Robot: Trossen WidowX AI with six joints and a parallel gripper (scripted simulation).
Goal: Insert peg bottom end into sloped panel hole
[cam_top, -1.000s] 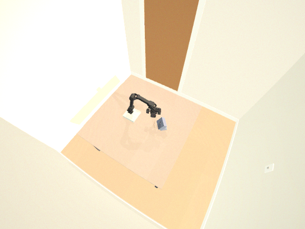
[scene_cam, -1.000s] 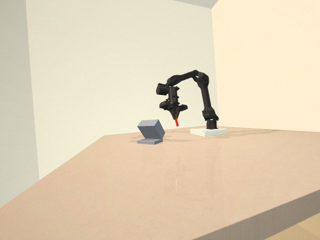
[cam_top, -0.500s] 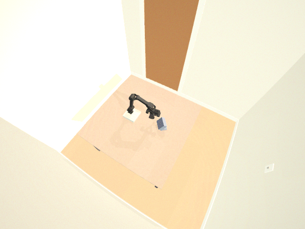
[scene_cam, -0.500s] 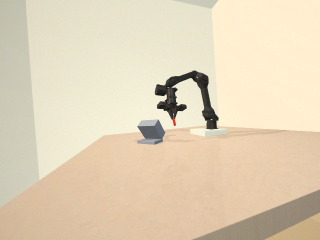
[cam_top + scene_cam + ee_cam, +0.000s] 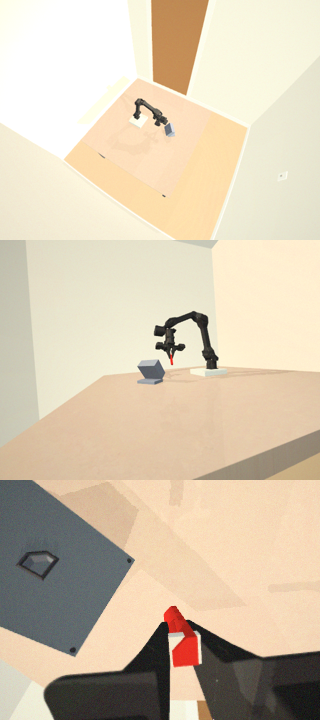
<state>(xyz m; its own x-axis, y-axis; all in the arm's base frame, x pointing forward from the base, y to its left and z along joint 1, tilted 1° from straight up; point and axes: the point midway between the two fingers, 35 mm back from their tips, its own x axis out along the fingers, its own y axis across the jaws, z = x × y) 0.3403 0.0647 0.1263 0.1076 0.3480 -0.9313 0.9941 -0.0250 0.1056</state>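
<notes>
Right now my gripper tip is 12 cm short of the sloped panel, 6 cm above it and 2 cm to the left of it. Round my gripper tip: red peg: 1 cm to the right, 1 cm above; then flat foot: 14 cm ahead, 12 cm below.
</notes>
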